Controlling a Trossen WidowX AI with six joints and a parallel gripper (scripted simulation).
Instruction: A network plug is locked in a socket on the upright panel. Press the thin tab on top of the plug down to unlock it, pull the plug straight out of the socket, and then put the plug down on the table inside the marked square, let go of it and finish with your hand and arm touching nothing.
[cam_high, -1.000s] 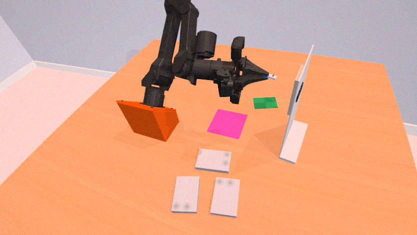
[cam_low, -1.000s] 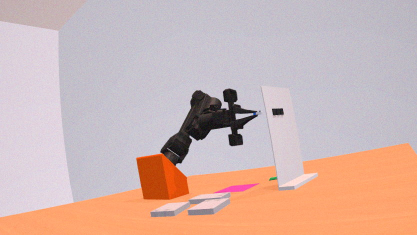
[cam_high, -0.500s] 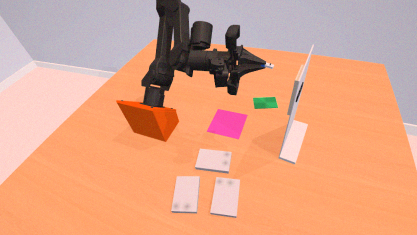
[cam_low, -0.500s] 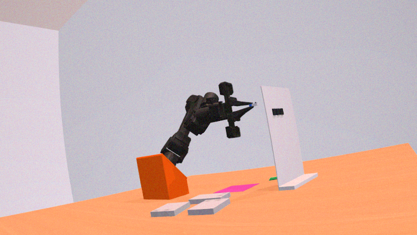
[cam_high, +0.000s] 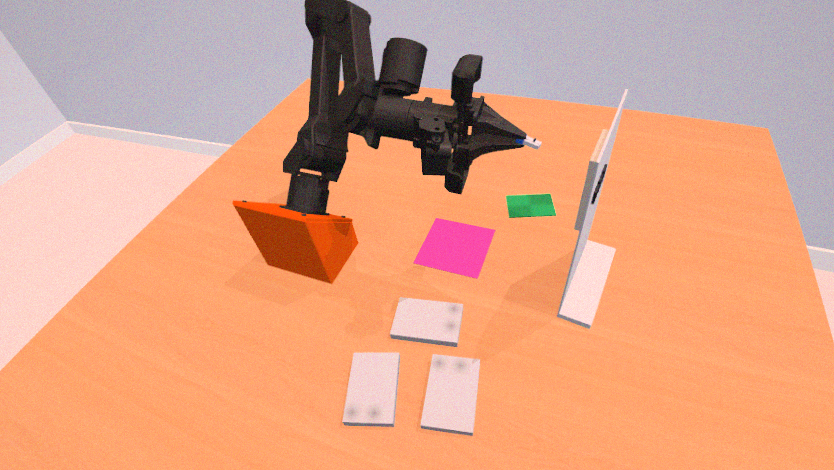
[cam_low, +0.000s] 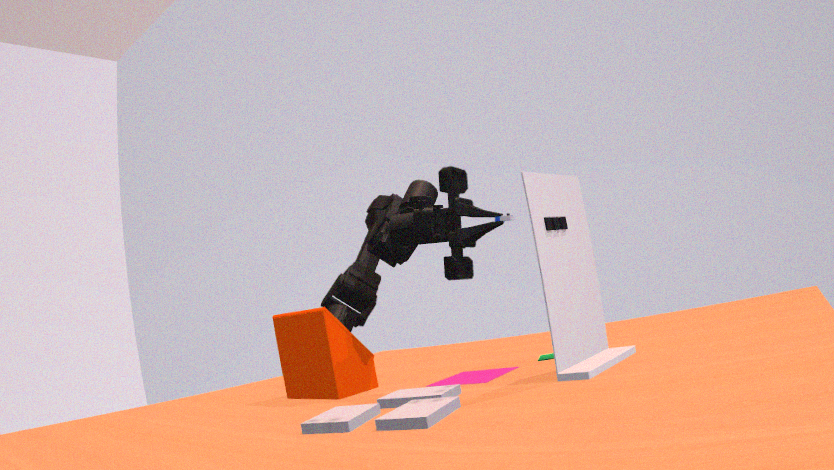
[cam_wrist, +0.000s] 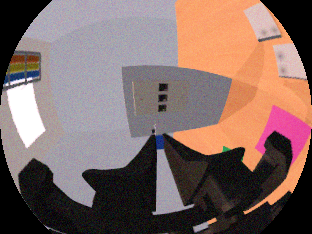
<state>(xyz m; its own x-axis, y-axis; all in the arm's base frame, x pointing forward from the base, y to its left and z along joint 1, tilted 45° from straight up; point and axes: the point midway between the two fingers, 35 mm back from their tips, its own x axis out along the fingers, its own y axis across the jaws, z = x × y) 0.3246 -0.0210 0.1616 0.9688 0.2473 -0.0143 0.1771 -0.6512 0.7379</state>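
The magenta square lies 250 mm below my gripper tip and 110 mm behind it. Round my gripper tip: upright white panel (120 mm below, 110 mm ahead, 10 mm to the right); then network plug (10 mm ahead).
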